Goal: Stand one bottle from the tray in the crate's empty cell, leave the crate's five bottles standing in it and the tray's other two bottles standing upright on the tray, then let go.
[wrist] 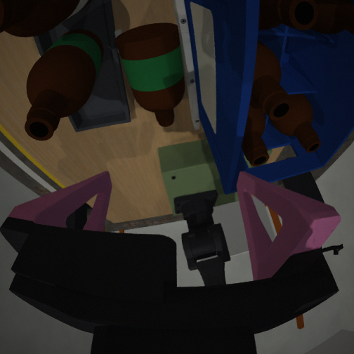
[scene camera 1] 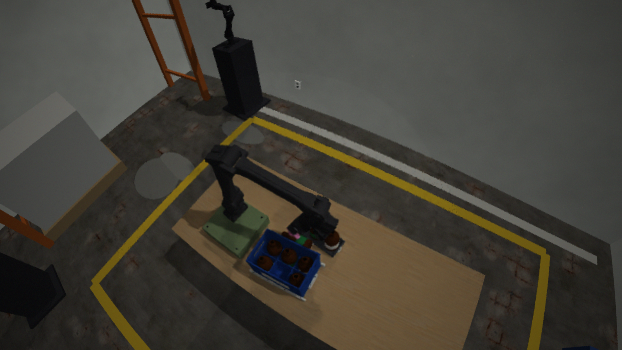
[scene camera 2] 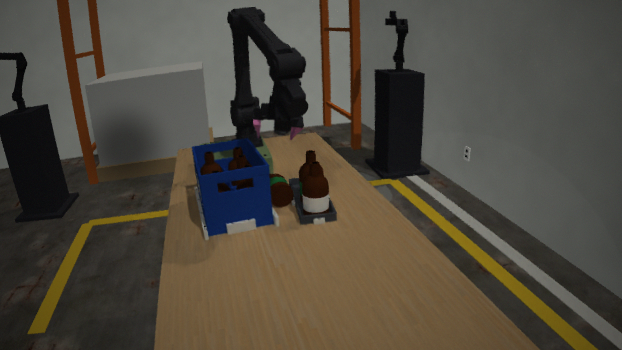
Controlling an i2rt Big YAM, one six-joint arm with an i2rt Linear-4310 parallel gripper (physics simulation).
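Where they show: gripper, between the fingertips: (scene camera 1: 296, 227) (scene camera 2: 274, 137); arm's base, origin of its link: (scene camera 1: 235, 210).
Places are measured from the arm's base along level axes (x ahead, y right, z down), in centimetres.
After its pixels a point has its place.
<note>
The blue crate (scene camera 1: 313, 277) {x 54.1, y 4.0, z 4.3 cm} (scene camera 2: 235, 206) {x 54.2, y 6.4, z 0.1 cm} (wrist: 232, 100) holds five brown bottles; its empty cell (scene camera 1: 282, 270) {x 39.2, y 9.5, z 6.7 cm} is in the middle of the near row in scene camera 1. A green-labelled bottle (scene camera 2: 281, 192) {x 43.1, y -7.4, z 2.6 cm} (wrist: 152, 67) lies on its side on the table between crate and tray, its neck toward the arm's base. On the dark tray (scene camera 2: 304, 218) {x 55.2, y -11.8, z 5.7 cm} (wrist: 112, 102) stand a white-labelled bottle (scene camera 1: 332, 241) {x 52.5, y -13.7, z -3.9 cm} (scene camera 2: 315, 192) {x 54.3, y -15.3, z -1.3 cm} and a green-labelled bottle (wrist: 62, 75). My gripper (scene camera 2: 276, 131) {x 37.6, y -7.1, z -12.7 cm} (wrist: 173, 178) is open and empty, above and on the arm's-base side of the lying bottle.
The green base plate (scene camera 1: 237, 229) {x 8.5, y 7.6, z 0.5 cm} (wrist: 187, 160) of my arm is on the wooden table (scene camera 1: 390, 280) {x 86.0, y -15.8, z 7.5 cm} (scene camera 2: 280, 280) {x 79.0, y -1.6, z 7.5 cm}, close to the crate's end. The crate wall stands close beside the lying bottle, and the tray is on its other side. Black pedestals and orange frames stand beyond the table.
</note>
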